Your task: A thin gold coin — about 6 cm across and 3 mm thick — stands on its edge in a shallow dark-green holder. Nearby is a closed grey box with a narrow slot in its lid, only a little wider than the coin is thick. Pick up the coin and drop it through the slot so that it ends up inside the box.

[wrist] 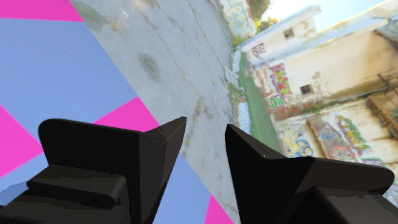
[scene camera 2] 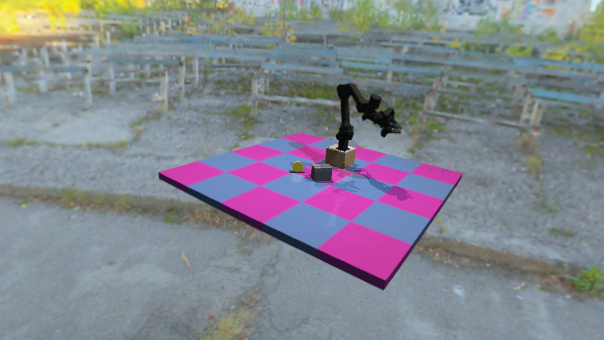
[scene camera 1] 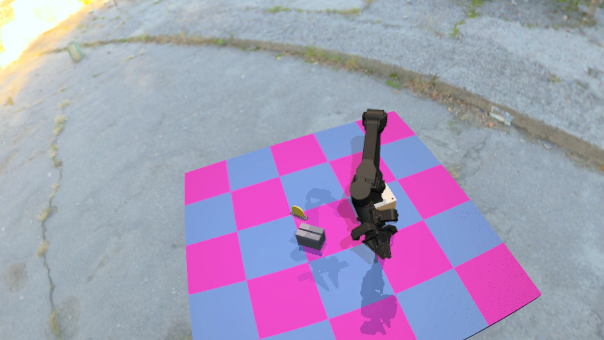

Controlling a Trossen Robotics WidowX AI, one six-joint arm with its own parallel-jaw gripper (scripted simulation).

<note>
In view: my gripper (scene camera 1: 387, 258).
My gripper shows as well in the wrist view (wrist: 206, 125).
</note>
